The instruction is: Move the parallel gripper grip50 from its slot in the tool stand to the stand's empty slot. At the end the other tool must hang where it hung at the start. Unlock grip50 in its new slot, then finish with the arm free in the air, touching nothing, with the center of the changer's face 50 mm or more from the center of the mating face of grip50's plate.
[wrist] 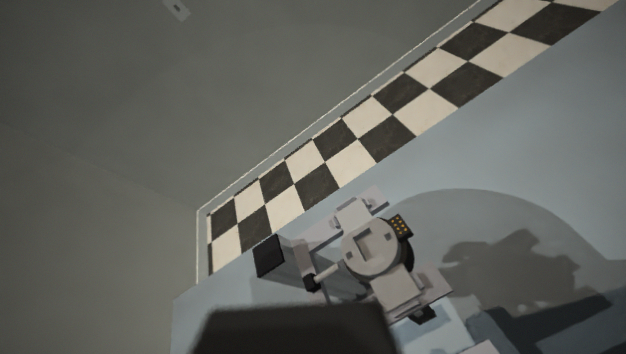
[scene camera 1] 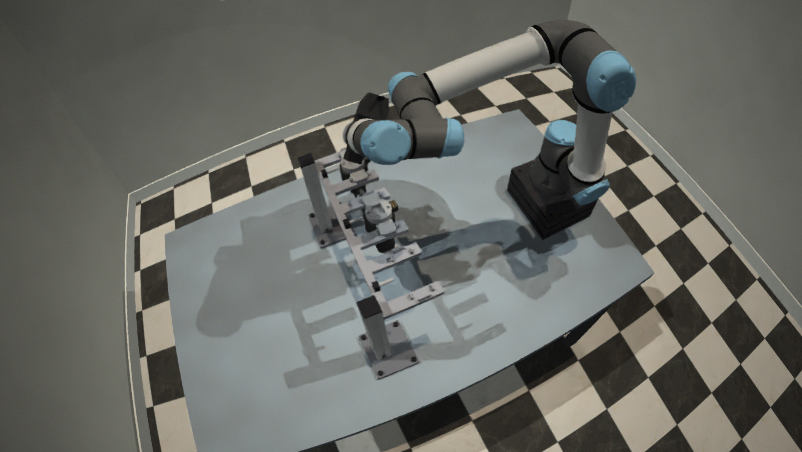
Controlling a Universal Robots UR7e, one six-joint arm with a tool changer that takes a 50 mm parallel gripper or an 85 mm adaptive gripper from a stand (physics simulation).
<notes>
In view: a tool stand (scene camera 1: 387, 346).
</notes>
